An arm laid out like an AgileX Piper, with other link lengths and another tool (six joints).
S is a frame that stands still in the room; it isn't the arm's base.
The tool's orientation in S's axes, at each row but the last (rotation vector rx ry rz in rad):
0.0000, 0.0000, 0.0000
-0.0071, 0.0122, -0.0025
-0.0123, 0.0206, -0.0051
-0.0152, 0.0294, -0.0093
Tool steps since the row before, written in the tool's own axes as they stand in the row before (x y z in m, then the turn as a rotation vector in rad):
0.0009, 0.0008, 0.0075, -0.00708, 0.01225, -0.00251
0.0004, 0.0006, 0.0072, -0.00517, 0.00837, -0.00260
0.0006, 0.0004, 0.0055, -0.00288, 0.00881, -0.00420
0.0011, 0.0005, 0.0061, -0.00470, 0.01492, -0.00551
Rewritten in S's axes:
0.0009, 0.0008, 0.0075, -0.00708, 0.01225, -0.00251
0.0005, 0.0006, 0.0072, -0.00518, 0.00836, -0.00260
0.0007, 0.0005, 0.0055, -0.00292, 0.00877, -0.00425
0.0013, 0.0006, 0.0061, -0.00472, 0.01488, -0.00560

